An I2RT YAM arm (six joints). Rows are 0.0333 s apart.
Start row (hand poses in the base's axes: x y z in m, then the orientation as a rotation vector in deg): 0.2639, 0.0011, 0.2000, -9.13, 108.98, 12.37
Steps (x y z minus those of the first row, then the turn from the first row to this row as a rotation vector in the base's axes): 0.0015, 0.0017, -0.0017, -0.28, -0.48, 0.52; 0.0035, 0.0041, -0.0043, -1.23, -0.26, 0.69; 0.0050, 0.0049, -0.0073, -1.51, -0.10, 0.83; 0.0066, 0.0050, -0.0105, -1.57, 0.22, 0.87; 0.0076, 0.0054, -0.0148, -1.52, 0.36, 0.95; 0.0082, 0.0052, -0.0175, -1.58, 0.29, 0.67; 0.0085, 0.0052, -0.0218, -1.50, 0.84, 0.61; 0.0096, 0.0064, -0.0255, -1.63, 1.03, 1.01; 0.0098, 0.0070, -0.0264, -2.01, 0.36, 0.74; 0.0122, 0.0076, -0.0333, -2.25, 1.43, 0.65; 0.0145, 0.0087, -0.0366, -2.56, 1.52, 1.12; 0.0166, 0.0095, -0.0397, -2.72, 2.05, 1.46; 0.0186, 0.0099, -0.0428, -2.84, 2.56, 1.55; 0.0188, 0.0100, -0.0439, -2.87, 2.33, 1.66; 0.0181, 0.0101, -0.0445, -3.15, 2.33, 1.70; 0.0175, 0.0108, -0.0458, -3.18, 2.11, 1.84; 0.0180, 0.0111, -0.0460, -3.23, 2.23, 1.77; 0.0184, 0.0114, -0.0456, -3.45, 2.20, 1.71; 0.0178, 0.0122, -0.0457, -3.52, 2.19, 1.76; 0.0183, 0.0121, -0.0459, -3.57, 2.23, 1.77; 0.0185, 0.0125, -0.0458, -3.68, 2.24, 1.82
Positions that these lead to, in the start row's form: 0.2654, 0.0028, 0.1983, -9.85, 108.52, 12.40; 0.2674, 0.0052, 0.1957, -10.64, 108.85, 11.64; 0.2689, 0.0060, 0.1927, -10.95, 109.04, 11.49; 0.2705, 0.0061, 0.1895, -11.00, 109.36, 11.49; 0.2715, 0.0065, 0.1852, -11.03, 109.49, 11.61; 0.2721, 0.0063, 0.1825, -10.81, 109.44, 11.36; 0.2724, 0.0063, 0.1782, -10.66, 109.98, 11.45; 0.2735, 0.0075, 0.1745, -11.12, 110.17, 11.62; 0.2737, 0.0081, 0.1736, -11.16, 109.56, 11.00; 0.2761, 0.0087, 0.1667, -11.16, 110.66, 10.83; 0.2784, 0.0098, 0.1634, -11.81, 110.77, 10.87; 0.2805, 0.0106, 0.1603, -12.21, 111.30, 11.00; 0.2825, 0.0110, 0.1572, -12.34, 111.81, 11.01; 0.2827, 0.0111, 0.1561, -12.48, 111.58, 11.03; 0.2820, 0.0112, 0.1555, -12.71, 111.61, 10.78; 0.2814, 0.0119, 0.1542, -12.88, 111.39, 10.83; 0.2819, 0.0122, 0.1540, -12.84, 111.52, 10.74; 0.2823, 0.0125, 0.1544, -12.93, 111.52, 10.49; 0.2817, 0.0133, 0.1543, -13.03, 111.51, 10.46; 0.2822, 0.0132, 0.1541, -13.07, 111.56, 10.42; 0.2824, 0.0136, 0.1542, -13.19, 111.58, 10.35
